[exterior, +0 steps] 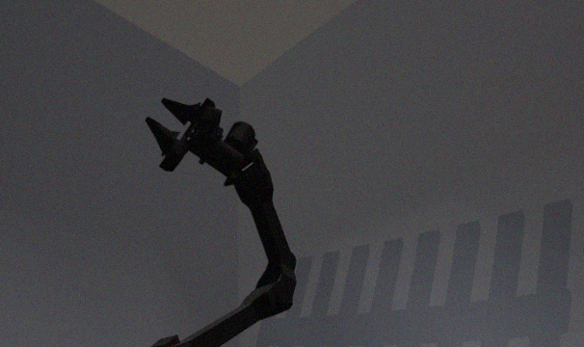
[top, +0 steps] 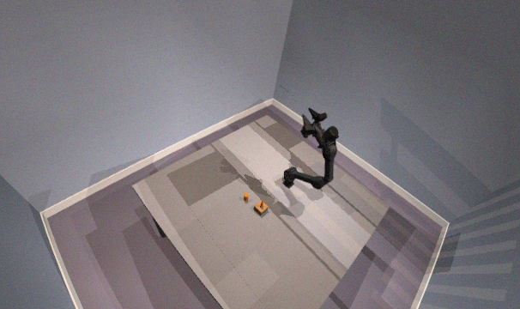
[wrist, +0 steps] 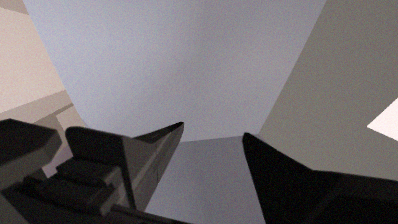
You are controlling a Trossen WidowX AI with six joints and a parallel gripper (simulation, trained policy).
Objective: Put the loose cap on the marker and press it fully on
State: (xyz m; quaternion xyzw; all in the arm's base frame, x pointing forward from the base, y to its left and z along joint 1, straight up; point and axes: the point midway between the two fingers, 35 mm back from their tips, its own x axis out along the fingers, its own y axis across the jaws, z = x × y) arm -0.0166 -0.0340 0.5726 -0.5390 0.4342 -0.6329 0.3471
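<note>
My gripper tip is now 350 mm short of the orange cap, 30 mm to the left of it and 560 mm above it.
</note>
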